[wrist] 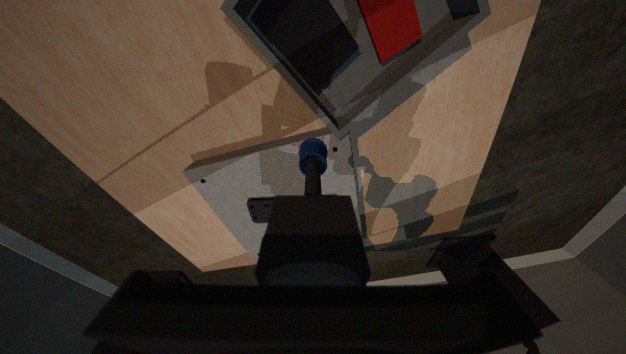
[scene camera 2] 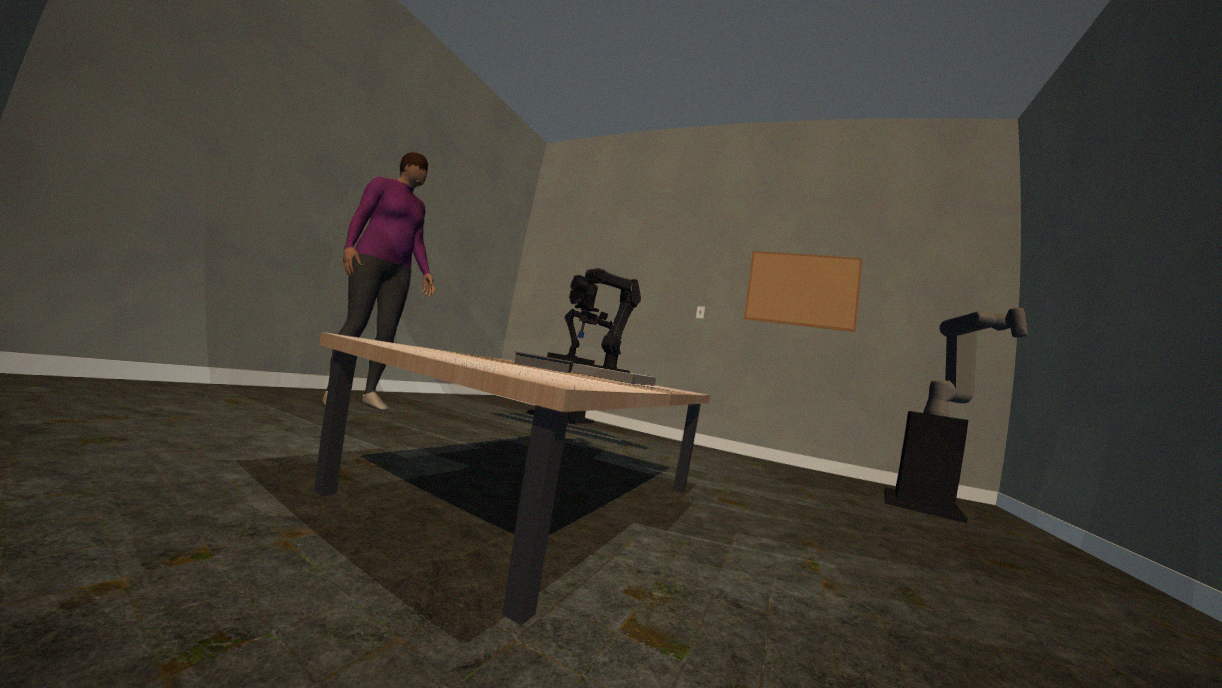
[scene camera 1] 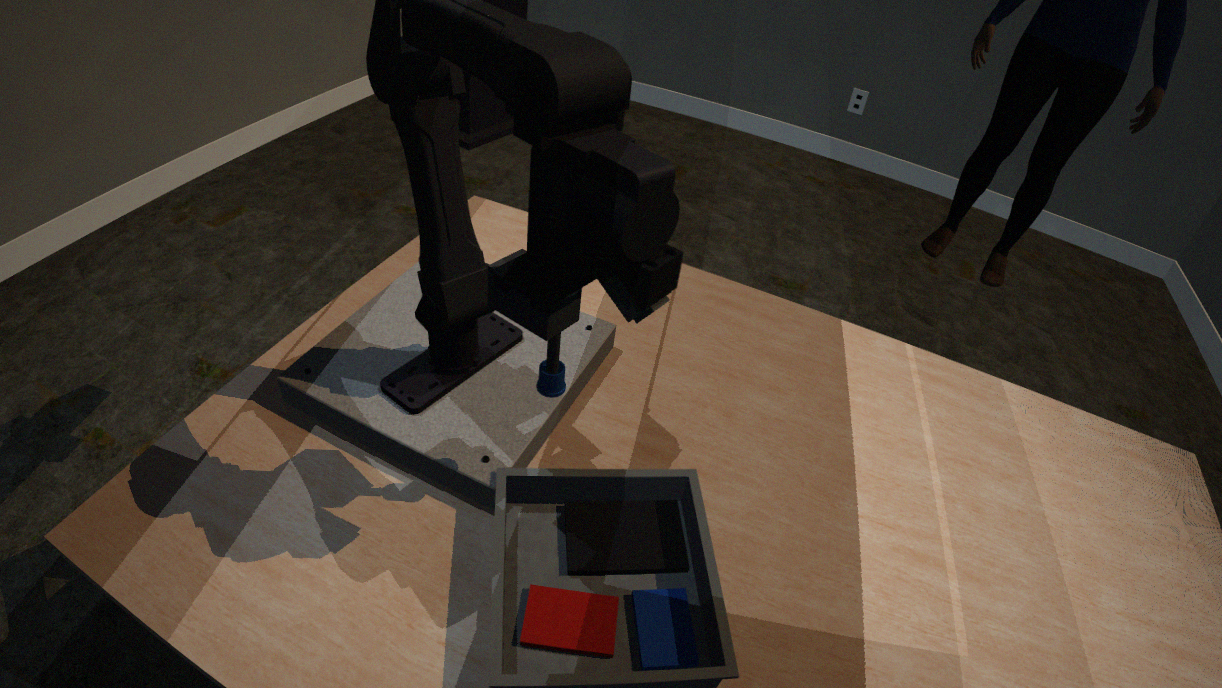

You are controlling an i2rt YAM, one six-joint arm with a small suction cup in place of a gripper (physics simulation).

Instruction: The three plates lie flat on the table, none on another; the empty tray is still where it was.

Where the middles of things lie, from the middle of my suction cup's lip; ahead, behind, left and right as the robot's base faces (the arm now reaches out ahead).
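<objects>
Here is the red plate [scene camera 1: 556, 619], 17 cm below my suction cup, 12 cm to the right of it and 13 cm ahead of it. The blue plate [scene camera 1: 665, 636] is 17 cm below my suction cup as well, 21 cm ahead of it and 6 cm to the right of it. I see the dark plate [scene camera 1: 602, 537] 17 cm below my suction cup and 12 cm ahead of it, while the grey tray [scene camera 1: 529, 547] is 15 cm below my suction cup, 6 cm to the right of it and 13 cm ahead of it.
</objects>
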